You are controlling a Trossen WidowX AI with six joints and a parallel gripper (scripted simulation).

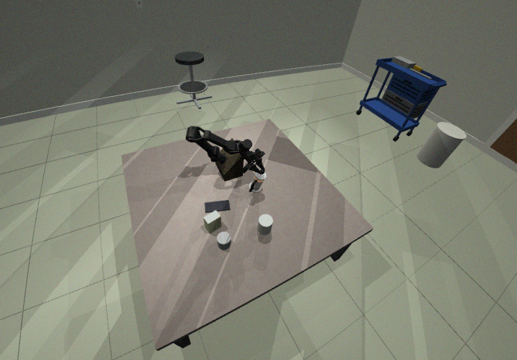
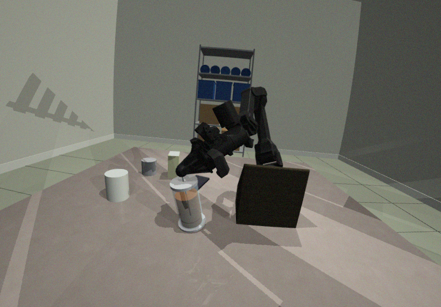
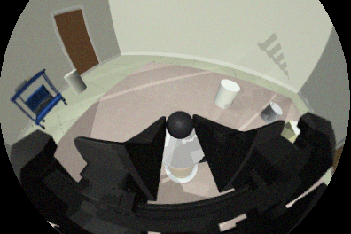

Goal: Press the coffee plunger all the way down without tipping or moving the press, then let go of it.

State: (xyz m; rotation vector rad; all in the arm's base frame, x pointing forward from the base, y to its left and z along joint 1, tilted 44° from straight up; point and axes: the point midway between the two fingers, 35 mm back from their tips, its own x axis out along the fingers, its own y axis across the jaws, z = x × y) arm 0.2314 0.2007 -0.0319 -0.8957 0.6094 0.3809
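Now: the glass coffee press 90 mm below my gripper tip, 30 mm to the right of it and 10 mm behind it. The rest, counted from my gripper tip: grey cylinder 330 mm to the right, 290 mm ahead, 150 mm below; cream block 360 mm to the right, 170 mm ahead, 130 mm below.
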